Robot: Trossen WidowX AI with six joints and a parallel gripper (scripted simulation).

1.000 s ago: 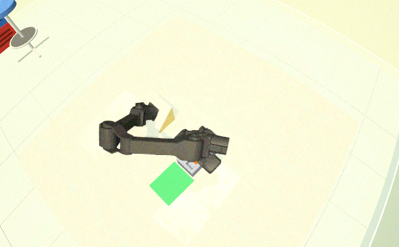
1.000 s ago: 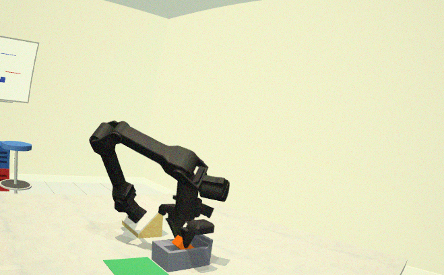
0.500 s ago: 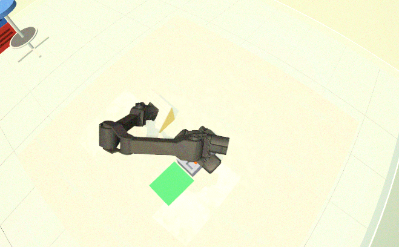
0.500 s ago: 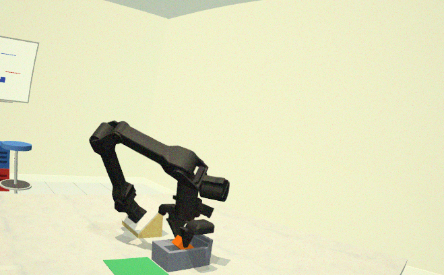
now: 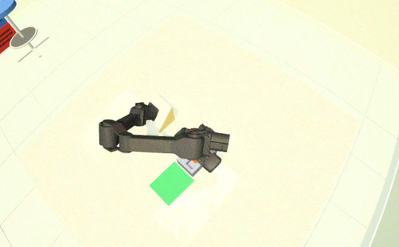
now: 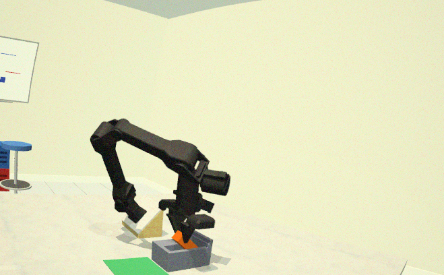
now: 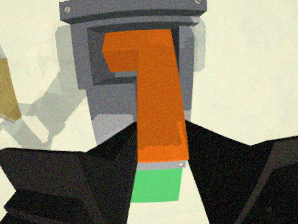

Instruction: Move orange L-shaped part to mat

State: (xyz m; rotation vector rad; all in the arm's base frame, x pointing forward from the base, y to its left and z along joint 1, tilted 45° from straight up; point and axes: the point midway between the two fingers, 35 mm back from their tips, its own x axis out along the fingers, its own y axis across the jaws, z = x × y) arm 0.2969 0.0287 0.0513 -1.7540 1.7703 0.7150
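The green mat lies 2 cm behind my gripper tip, 14 cm to the right of it and 10 cm below it. Round my gripper tip: orange L-shaped part: 1 cm behind, 4 cm to the left, 3 cm below.
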